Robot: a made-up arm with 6 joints. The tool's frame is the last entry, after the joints. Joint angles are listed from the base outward.
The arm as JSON. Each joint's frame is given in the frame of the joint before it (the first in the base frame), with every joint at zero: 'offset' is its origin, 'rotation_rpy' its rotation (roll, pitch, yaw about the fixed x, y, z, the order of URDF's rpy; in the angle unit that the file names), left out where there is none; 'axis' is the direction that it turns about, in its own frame. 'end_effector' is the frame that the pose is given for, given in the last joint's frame.
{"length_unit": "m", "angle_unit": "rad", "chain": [
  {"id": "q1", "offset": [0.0, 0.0, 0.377], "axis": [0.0, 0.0, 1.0]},
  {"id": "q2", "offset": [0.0, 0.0, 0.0], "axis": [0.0, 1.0, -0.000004]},
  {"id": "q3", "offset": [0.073, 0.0, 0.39], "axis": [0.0, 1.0, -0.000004]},
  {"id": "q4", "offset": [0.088, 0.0, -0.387], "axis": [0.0, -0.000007, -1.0]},
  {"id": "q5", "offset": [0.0, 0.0, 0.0], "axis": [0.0, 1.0, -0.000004]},
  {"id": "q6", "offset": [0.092, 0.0, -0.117], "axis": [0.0, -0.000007, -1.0]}
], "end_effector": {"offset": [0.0, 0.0, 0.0], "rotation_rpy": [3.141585, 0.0, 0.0]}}
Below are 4 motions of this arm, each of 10 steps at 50 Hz.
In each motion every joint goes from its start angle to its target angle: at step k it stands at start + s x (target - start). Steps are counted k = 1, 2, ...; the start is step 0. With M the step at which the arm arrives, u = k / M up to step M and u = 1 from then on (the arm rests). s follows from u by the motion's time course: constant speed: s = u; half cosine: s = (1 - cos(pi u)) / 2; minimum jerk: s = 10 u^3 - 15 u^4 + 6 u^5.
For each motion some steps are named. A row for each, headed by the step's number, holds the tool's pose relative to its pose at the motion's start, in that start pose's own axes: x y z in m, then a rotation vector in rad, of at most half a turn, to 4 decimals.
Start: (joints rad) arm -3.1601 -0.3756 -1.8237 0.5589 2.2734 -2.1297
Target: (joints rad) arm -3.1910 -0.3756 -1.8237 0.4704 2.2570 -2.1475
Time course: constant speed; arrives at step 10
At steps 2, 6, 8, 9, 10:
2: -0.0036 -0.0020 -0.0010 0.0022 -0.0146 0.0135
6: -0.0108 -0.0061 -0.0032 0.0070 -0.0438 0.0403
8: -0.0143 -0.0082 -0.0044 0.0097 -0.0583 0.0538
9: -0.0161 -0.0093 -0.0049 0.0110 -0.0655 0.0605
10: -0.0178 -0.0104 -0.0055 0.0124 -0.0728 0.0672

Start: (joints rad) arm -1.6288 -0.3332 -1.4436 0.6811 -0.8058 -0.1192
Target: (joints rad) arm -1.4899 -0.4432 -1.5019 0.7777 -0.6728 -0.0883
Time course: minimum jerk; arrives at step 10
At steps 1, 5, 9, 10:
1: 0.0005 -0.0005 -0.0001 0.0006 -0.0007 0.0023
5: 0.0294 -0.0246 -0.0073 0.0351 -0.0424 0.1361
9: 0.0603 -0.0446 -0.0152 0.0736 -0.0878 0.2716
10: 0.0609 -0.0449 -0.0153 0.0743 -0.0886 0.2739

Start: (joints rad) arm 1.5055 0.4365 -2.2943 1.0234 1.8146 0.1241
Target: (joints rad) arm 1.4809 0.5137 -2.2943 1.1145 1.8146 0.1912
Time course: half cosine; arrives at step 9
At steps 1, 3, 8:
1: 0.0010 0.0013 0.0003 0.0029 -0.0010 0.0037
3: 0.0079 0.0109 0.0028 0.0244 -0.0081 0.0307
8: 0.0296 0.0431 0.0104 0.0949 -0.0310 0.1196

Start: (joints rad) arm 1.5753 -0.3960 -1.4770 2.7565 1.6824 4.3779
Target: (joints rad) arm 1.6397 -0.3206 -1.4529 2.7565 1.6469 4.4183
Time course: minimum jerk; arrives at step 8
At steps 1, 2, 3, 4, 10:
1: -0.0008 0.0005 -0.0007 -0.0017 -0.0001 0.0021
2: -0.0052 0.0033 -0.0047 -0.0112 -0.0007 0.0137
3: -0.0139 0.0086 -0.0126 -0.0297 -0.0019 0.0365
4: -0.0256 0.0151 -0.0229 -0.0538 -0.0037 0.0664
10: -0.0527 0.0277 -0.0459 -0.1069 -0.0085 0.1336

